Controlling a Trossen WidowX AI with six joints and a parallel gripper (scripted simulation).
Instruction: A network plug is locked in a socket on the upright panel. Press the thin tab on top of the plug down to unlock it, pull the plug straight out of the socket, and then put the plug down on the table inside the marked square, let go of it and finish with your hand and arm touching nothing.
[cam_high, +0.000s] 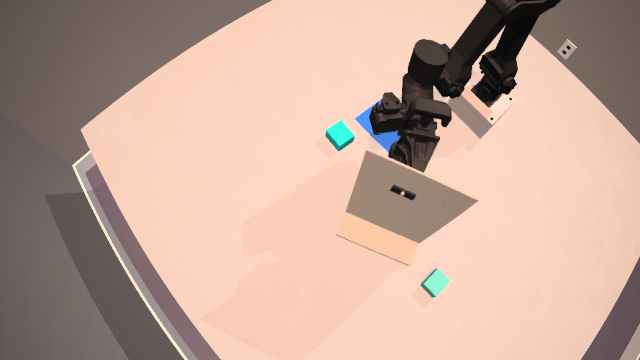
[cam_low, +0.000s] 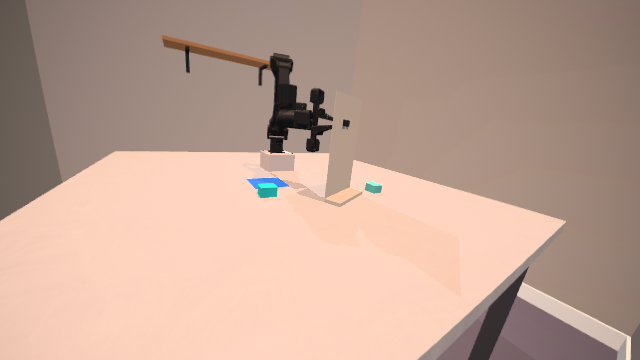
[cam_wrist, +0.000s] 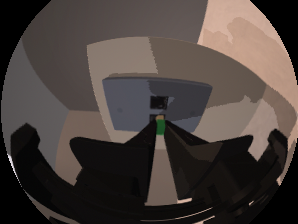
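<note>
The blue marked square is 220 mm below my gripper tip, 180 mm behind it and 160 mm to the right of it. Also, from my gripper tip: upright panel 90 mm below, 30 mm ahead; cyan block 210 mm to the right, 210 mm below, 50 mm behind; pale teal block 210 mm below, 170 mm to the left, 20 mm ahead.
</note>
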